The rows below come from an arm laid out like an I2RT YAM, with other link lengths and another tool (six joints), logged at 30 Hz.
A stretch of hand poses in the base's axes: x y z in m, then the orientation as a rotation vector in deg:
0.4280, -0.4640, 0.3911, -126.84, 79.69, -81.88
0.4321, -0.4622, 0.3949, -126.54, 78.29, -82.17
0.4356, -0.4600, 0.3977, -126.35, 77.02, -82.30
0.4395, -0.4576, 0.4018, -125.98, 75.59, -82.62
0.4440, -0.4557, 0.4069, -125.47, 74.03, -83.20
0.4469, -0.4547, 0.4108, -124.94, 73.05, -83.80
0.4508, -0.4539, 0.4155, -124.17, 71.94, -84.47
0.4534, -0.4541, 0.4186, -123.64, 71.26, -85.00
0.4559, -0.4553, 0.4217, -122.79, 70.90, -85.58
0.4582, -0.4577, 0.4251, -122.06, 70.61, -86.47
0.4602, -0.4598, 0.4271, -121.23, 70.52, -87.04
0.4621, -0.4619, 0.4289, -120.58, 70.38, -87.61
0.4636, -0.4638, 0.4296, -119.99, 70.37, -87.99
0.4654, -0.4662, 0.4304, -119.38, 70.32, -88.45
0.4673, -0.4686, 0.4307, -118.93, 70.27, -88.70
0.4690, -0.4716, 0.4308, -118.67, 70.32, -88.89
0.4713, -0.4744, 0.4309, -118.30, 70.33, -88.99
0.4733, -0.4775, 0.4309, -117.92, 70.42, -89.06
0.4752, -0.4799, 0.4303, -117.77, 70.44, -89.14
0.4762, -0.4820, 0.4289, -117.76, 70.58, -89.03
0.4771, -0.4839, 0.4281, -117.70, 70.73, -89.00
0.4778, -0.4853, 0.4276, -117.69, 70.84, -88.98
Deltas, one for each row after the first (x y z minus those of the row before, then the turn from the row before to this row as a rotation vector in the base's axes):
0.0041, 0.0018, 0.0038, -0.01, -0.64, 0.92
0.0035, 0.0022, 0.0028, 0.02, -0.49, 0.87
0.0039, 0.0024, 0.0041, -0.01, -0.70, 0.93
0.0045, 0.0019, 0.0051, -0.11, -0.90, 0.95
0.0029, 0.0010, 0.0039, -0.10, -0.77, 0.54
0.0039, 0.0008, 0.0047, -0.02, -0.98, 0.62
0.0026, -0.0002, 0.0031, -0.06, -0.67, 0.34
0.0025, -0.0012, 0.0031, 0.11, -0.81, 0.11
0.0023, -0.0024, 0.0034, -0.16, -0.81, -0.05
0.0020, -0.0021, 0.0020, 0.11, -0.73, -0.08
0.0019, -0.0021, 0.0018, 0.00, -0.62, -0.06
0.0015, -0.0019, 0.0007, 0.09, -0.50, -0.09
0.0018, -0.0024, 0.0008, 0.05, -0.54, -0.09
0.0019, -0.0024, 0.0003, 0.09, -0.38, -0.03
0.0017, -0.0030, 0.0001, 0.03, -0.21, -0.09
0.0023, -0.0028, 0.0001, 0.15, -0.27, -0.02
0.0020, -0.0031, 0.0000, 0.18, -0.24, -0.07
0.0019, -0.0024, -0.0006, 0.03, -0.12, -0.03
0.0010, -0.0021, -0.0014, 0.09, 0.06, -0.06
0.0009, -0.0019, -0.0008, 0.07, 0.01, -0.09
0.0007, -0.0014, -0.0005, 0.03, 0.03, -0.07

